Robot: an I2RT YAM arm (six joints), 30 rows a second.
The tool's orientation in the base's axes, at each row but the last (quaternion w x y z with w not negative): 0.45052 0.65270 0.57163 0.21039; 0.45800 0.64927 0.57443 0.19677; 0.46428 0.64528 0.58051 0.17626; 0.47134 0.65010 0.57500 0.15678; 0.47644 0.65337 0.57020 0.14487; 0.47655 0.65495 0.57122 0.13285; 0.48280 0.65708 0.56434 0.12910; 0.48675 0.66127 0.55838 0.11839; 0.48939 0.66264 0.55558 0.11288; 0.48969 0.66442 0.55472 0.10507; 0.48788 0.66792 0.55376 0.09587
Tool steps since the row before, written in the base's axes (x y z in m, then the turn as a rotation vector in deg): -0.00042 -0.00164 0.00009 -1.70 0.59 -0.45; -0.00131 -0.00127 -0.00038 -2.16 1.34 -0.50; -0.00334 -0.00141 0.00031 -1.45 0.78 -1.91; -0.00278 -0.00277 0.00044 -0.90 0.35 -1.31; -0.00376 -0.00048 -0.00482 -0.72 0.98 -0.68; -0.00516 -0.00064 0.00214 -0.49 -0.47 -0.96; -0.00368 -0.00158 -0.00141 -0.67 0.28 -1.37; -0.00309 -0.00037 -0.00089 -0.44 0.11 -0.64; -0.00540 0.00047 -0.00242 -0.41 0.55 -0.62; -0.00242 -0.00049 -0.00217 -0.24 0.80 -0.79; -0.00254 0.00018 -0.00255 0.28 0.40 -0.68
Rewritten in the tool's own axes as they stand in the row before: -0.00166 -0.00026 0.00019 0.22 -1.28 -1.32; -0.00142 -0.00115 -0.00036 0.81 -1.53 -1.93; -0.00227 -0.00185 -0.00216 0.92 -2.30 -0.45; -0.00343 -0.00161 -0.00110 0.50 -1.54 -0.16; 0.00013 -0.00613 -0.00011 0.88 -0.87 -0.63; -0.00296 -0.00162 -0.00450 -0.21 -1.10 0.36; -0.00205 -0.00353 -0.00115 0.54 -1.45 0.07; -0.00105 -0.00265 -0.00153 0.19 -0.76 -0.05; -0.00058 -0.00521 -0.00279 0.56 -0.68 -0.26; -0.00041 -0.00325 -0.00031 0.90 -0.68 -0.20; 0.00027 -0.00356 -0.00051 0.72 -0.30 0.31
